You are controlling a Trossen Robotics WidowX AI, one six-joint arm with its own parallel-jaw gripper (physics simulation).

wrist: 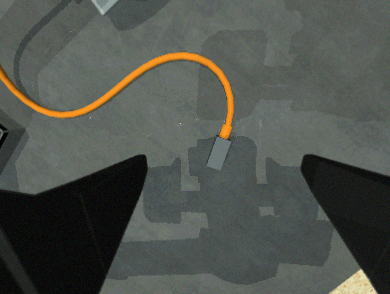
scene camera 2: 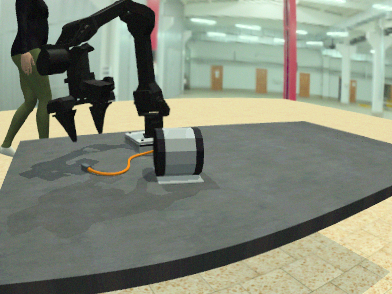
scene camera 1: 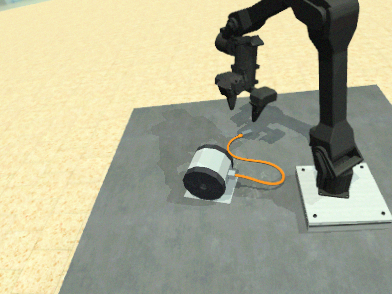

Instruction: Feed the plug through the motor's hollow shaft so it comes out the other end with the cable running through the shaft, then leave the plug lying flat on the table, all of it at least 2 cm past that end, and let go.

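Where they show: gripper, fingertip midpoint: (wrist: 223,162) (scene camera 2: 88,137) (scene camera 1: 242,115); arm's base at its link origin: (scene camera 1: 333,186).
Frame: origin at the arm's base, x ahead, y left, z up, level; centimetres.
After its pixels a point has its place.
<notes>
The motor (scene camera 1: 209,167) {x 27.0, y 3.9, z 6.9 cm} (scene camera 2: 179,152) {x 33.6, y 0.5, z 3.3 cm}, a light grey cylinder with black end rings, lies on its side on a pale base plate. An orange cable (scene camera 1: 283,175) {x 11.2, y -4.3, z -2.4 cm} (scene camera 2: 112,173) {x 27.7, y -13.3, z -2.5 cm} (wrist: 150,65) {x 23.1, y -9.6, z -2.5 cm} leaves a small block on the motor's side and curves in an S over the table, outside the motor. The grey plug (scene camera 1: 247,132) {x 22.7, y -19.6, z -1.7 cm} (scene camera 2: 85,167) {x 24.2, y -19.9, z -1.9 cm} (wrist: 219,152) {x 23.2, y -19.8, z -1.7 cm} at its end lies flat on the table. My gripper (scene camera 1: 243,114) {x 23.6, y -18.8, z 5.0 cm} (scene camera 2: 88,136) {x 23.6, y -18.8, z 5.0 cm} (wrist: 223,162) {x 23.6, y -18.8, z 5.0 cm} is open and empty above the plug, which shows between its fingertips in the wrist view. The shaft's far opening is hidden.
The arm's white base plate (scene camera 1: 345,216) {x -2.1, y 8.1, z 0.2 cm} (scene camera 2: 134,140) {x 3.9, y -6.4, z -0.4 cm} stands on the dark grey table (scene camera 1: 150,250) {x 37.6, y 21.3, z -3.0 cm} (scene camera 2: 280,170) {x 31.2, y 25.9, z -3.0 cm}, to the right of the motor and cable in scene camera 1. The table's edge lies behind the plug in scene camera 1. A person (scene camera 2: 31,85) stands beyond the table.
</notes>
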